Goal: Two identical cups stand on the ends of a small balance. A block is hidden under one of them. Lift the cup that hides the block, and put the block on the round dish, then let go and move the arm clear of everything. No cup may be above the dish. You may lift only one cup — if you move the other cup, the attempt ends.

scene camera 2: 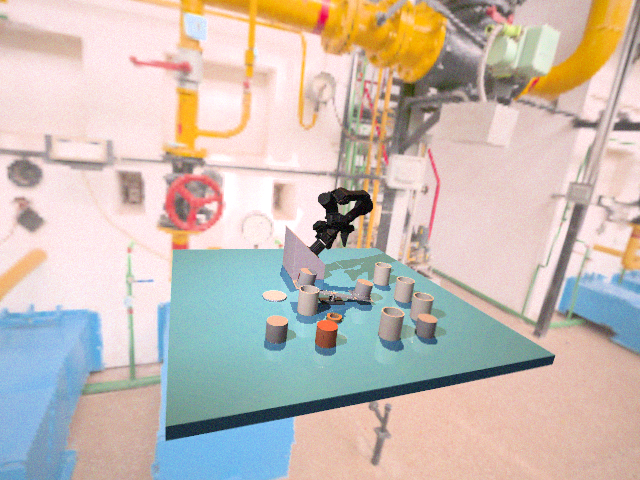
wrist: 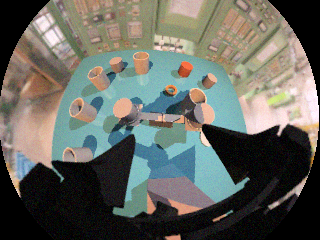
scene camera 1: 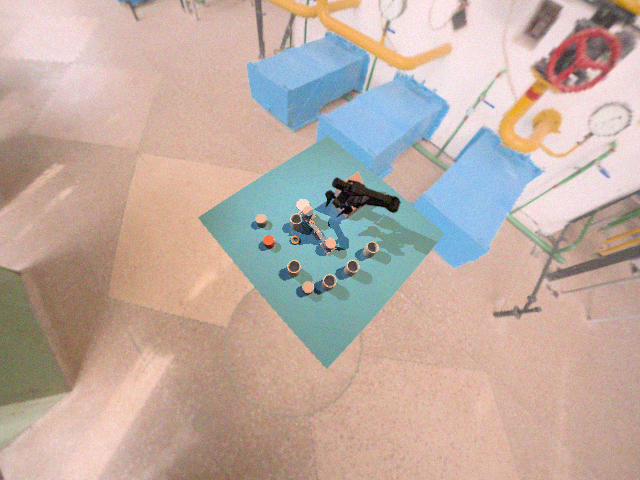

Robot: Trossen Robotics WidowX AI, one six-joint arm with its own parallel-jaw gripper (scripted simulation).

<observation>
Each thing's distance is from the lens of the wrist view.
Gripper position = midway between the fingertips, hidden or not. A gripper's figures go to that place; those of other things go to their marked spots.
my gripper point(wrist: 169, 132): 0.10 m
balance point(wrist: 162, 118): 0.30 m
</observation>
